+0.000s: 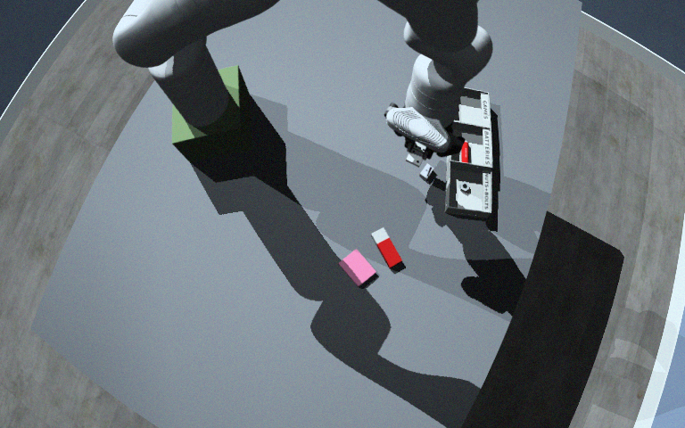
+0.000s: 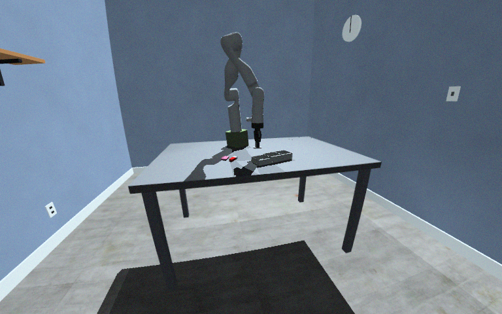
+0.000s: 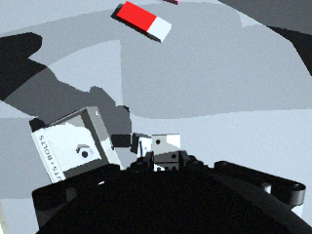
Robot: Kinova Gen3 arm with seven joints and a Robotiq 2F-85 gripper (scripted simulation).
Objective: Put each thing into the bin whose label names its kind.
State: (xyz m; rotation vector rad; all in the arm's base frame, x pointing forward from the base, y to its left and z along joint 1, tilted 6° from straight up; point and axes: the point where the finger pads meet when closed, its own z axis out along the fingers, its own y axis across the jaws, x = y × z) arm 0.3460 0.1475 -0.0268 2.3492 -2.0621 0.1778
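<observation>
My hand is 90 mm to the right of the bin row, 70 mm short of it and 60 mm above it. Round my hand: white domino: 20 mm below; then red battery: 80 mm to the left, 70 mm below, 70 mm ahead; then nut: 100 mm ahead, 70 mm below, 20 mm to the left.
</observation>
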